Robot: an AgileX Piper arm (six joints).
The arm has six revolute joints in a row. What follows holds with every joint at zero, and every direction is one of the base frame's.
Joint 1 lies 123 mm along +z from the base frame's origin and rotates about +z.
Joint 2 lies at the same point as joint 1 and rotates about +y.
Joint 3 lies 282.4 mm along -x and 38.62 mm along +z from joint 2 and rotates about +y.
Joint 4 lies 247.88 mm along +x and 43.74 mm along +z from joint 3 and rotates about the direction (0.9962, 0, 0.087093).
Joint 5 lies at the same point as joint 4 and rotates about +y.
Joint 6 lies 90.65 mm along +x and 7.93 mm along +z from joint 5 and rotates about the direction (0.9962, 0, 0.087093).
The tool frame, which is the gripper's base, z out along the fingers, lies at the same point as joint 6; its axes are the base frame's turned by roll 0, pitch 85.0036 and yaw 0 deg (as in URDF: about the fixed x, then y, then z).
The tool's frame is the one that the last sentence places.
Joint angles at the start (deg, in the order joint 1, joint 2, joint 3, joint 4, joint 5, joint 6):
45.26 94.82 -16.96 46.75 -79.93 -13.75
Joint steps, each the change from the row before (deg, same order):
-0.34 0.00 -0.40 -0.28 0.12 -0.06
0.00 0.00 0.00 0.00 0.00 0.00
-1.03 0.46 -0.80 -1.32 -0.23 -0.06
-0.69 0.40 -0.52 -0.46 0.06 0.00
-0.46 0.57 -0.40 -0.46 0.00 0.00
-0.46 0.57 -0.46 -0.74 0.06 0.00
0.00 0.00 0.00 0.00 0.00 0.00
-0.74 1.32 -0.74 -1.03 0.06 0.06
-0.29 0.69 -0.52 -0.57 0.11 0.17
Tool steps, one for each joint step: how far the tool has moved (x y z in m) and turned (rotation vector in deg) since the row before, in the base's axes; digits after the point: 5 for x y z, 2 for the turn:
0.00180 0.00040 0.00102 0.16 -0.22 -0.05
0.00000 0.00000 0.00000 0.00 0.00 0.00
0.00455 0.00075 0.00126 -0.11 -0.75 0.17
0.00310 -0.00014 -0.00005 -0.02 -0.13 -0.24
0.00242 0.00042 -0.00100 -0.22 0.03 -0.02
0.00261 0.00099 -0.00086 -0.24 -0.01 0.26
0.00000 0.00000 0.00000 0.00 0.00 0.00
0.00446 0.00147 -0.00315 -0.56 0.28 0.26
0.00255 0.00151 -0.00144 -0.07 0.12 0.28

